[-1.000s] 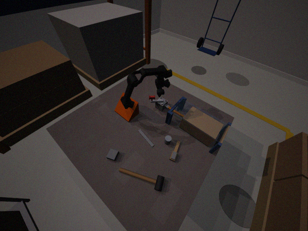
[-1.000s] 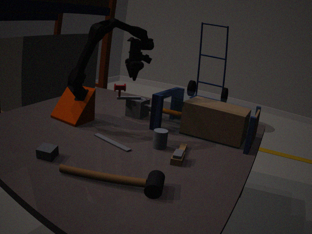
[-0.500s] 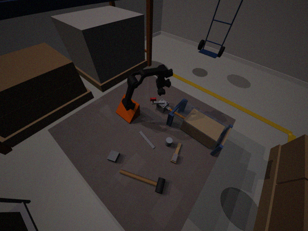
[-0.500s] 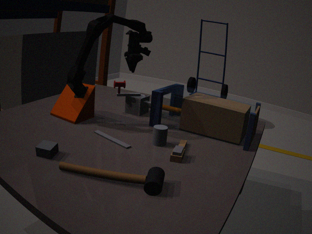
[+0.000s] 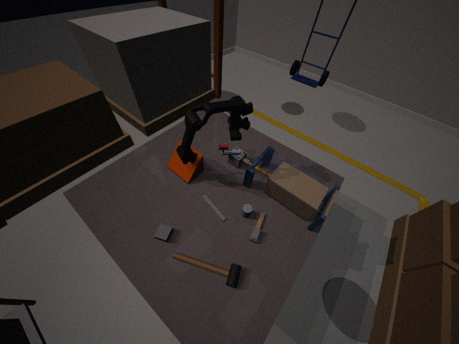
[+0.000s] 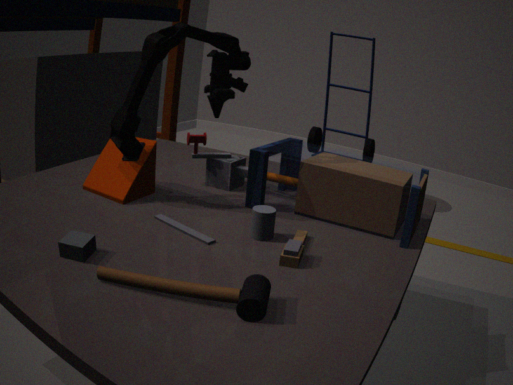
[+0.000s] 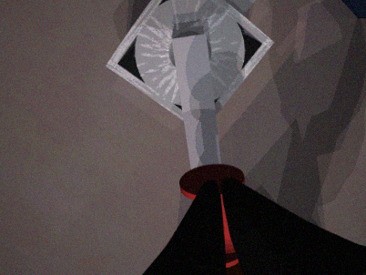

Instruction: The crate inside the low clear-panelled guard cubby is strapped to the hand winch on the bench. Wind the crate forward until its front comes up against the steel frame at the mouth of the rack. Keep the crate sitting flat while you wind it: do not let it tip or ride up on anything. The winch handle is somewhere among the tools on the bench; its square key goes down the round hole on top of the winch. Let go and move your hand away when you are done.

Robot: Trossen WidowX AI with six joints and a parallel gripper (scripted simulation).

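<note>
The red knob is 40 mm behind my gripper tip, 40 mm to the right of it and 80 mm below it. Round my gripper tip: flat grey bar: 110 mm ahead, 360 mm to the right, 210 mm below; then grey winch: 20 mm ahead, 20 mm to the left, 180 mm below; then small wooden tool: 380 mm ahead, 330 mm to the right, 200 mm below.
</note>
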